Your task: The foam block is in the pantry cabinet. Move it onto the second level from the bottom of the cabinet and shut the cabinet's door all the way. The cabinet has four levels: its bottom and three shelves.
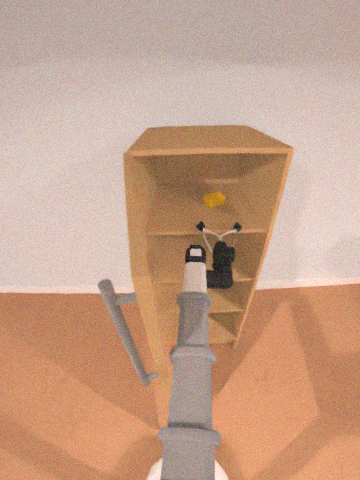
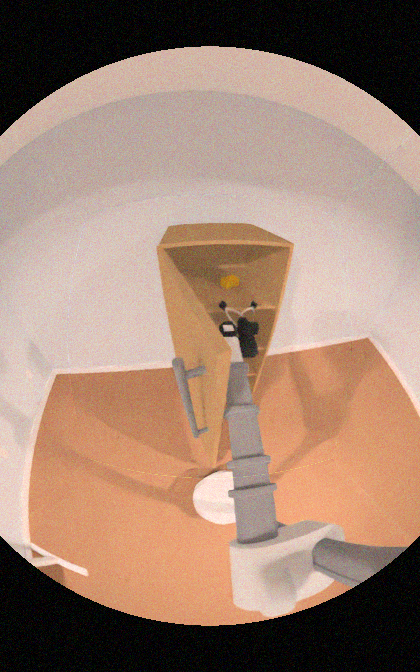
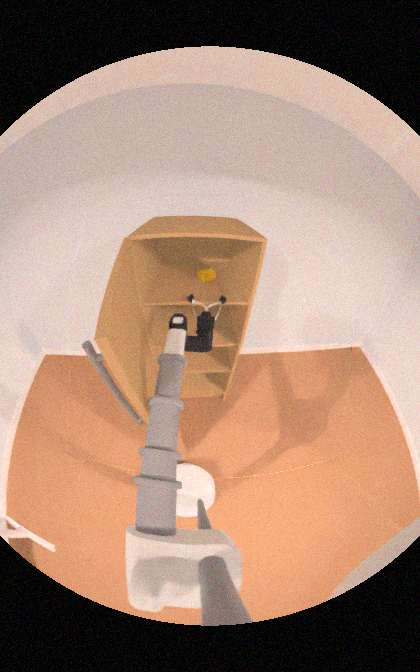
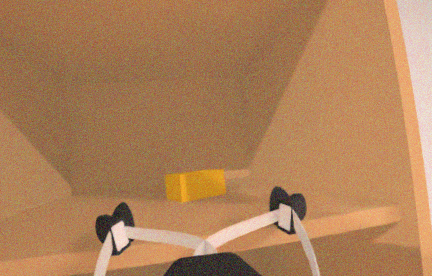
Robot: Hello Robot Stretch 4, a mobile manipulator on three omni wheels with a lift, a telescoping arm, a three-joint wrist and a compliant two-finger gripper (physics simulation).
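Places are measured from the robot's base along level axes (x back, y right, z up), in centimetres.
Pixels of known places: gripper, fingertip midpoint: [image 1: 218, 223] [image 4: 203, 210].
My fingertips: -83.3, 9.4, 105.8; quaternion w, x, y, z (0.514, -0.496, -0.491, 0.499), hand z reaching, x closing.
Ahead of a thing's pixels: the offset from my fingertips to its middle, as dx, dy, dz. "pt": to the spot under its first point.
The yellow foam block @(-22.4, -0.7, +0.5) [image 1: 214, 199] [image 2: 230, 282] [image 3: 206, 275] [image 4: 197, 185] lies on the cabinet's top shelf [image 1: 170, 233] [image 4: 350, 219], set back from its front edge. My gripper [image 1: 219, 227] [image 2: 238, 304] [image 3: 206, 299] [image 4: 203, 210] is open, with nothing between its fingers. Its fingertips are near that shelf's front edge, in front of the block and apart from it. The wooden cabinet [image 1: 200, 137] [image 2: 215, 233] [image 3: 195, 226] stands against the wall. Its door [image 2: 180, 320] [image 3: 115, 300] stands open on the left. The lowest shelf, the second level [image 1: 225, 304] [image 3: 205, 365], is partly hidden by my arm.
The grey door handle @(pt +57.9, -20.5, +16.5) [image 1: 122, 330] [image 2: 186, 400] [image 3: 112, 382] sticks out from the door's outer face. My telescoping arm [image 1: 190, 395] [image 2: 250, 435] [image 3: 162, 425] reaches toward the cabinet, close to the right of the open door. The cabinet's right side wall [image 4: 350, 125] is right of the gripper.
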